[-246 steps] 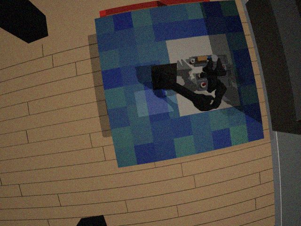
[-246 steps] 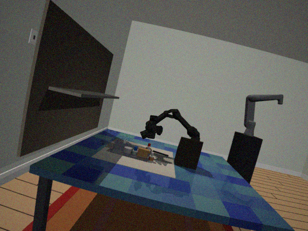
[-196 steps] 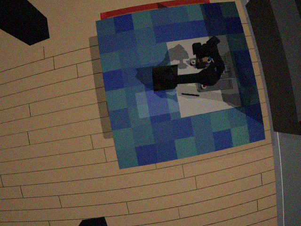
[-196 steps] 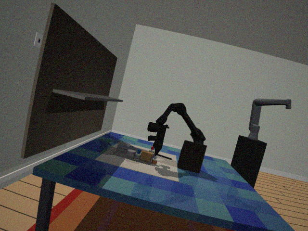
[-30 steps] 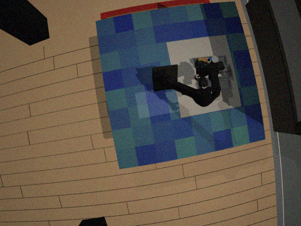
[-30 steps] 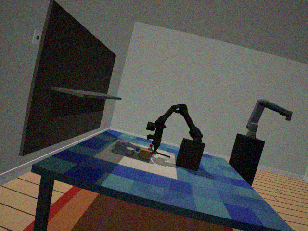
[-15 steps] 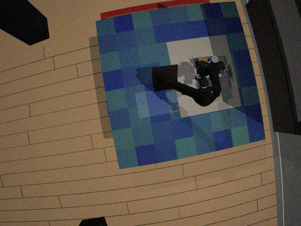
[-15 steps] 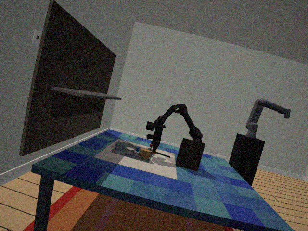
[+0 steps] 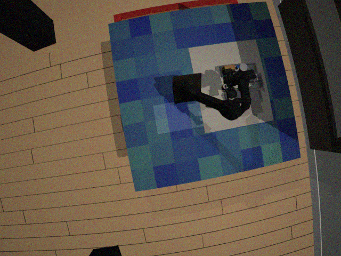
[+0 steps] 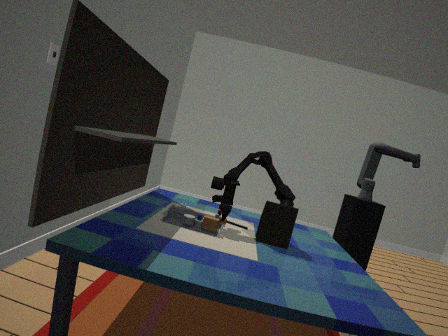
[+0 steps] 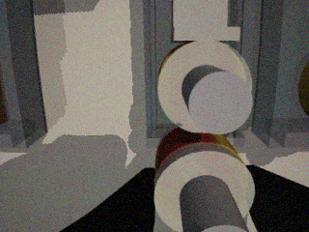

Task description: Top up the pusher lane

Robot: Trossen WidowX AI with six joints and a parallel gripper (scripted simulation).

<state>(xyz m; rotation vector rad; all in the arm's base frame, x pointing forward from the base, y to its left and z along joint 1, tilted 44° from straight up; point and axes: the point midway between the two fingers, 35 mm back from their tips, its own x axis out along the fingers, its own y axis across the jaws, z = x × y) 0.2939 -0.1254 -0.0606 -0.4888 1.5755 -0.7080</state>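
Now: gripper tip 120 mm to the right of the tan block, 60 mm short of it and 10 mm above it. The rest, counted from my gripper tip: shelf: 540 mm ahead, 320 mm above, 10 mm to the right.
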